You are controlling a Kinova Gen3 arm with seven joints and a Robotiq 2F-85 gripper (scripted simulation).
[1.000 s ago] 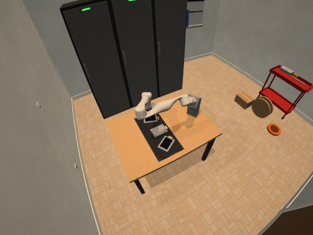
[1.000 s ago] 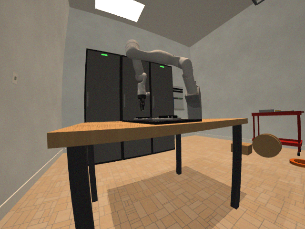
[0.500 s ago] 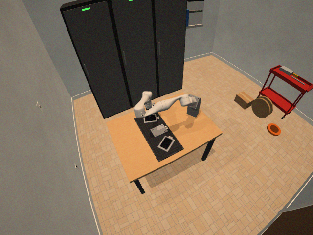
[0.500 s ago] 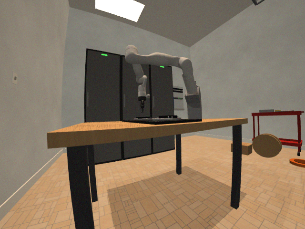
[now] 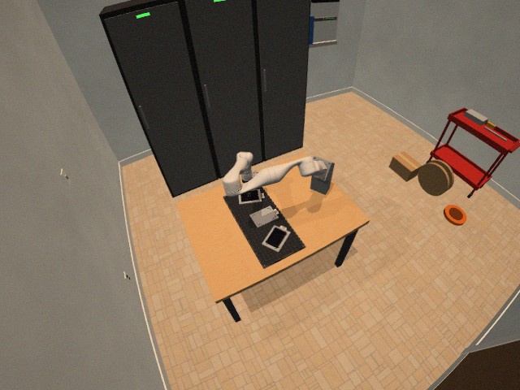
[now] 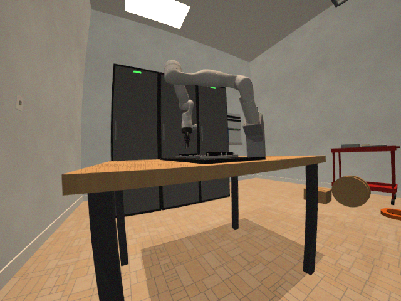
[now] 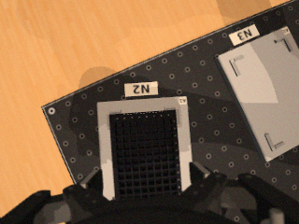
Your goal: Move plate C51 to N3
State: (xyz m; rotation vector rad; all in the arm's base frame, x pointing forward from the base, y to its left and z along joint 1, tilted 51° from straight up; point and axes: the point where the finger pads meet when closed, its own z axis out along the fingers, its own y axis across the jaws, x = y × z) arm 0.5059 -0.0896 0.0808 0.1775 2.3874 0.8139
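Now: hand 60 mm above the plate nest N2. From my hand the other things lie so: landing nest N3: 100 mm behind, 190 mm to the left, 60 mm below.
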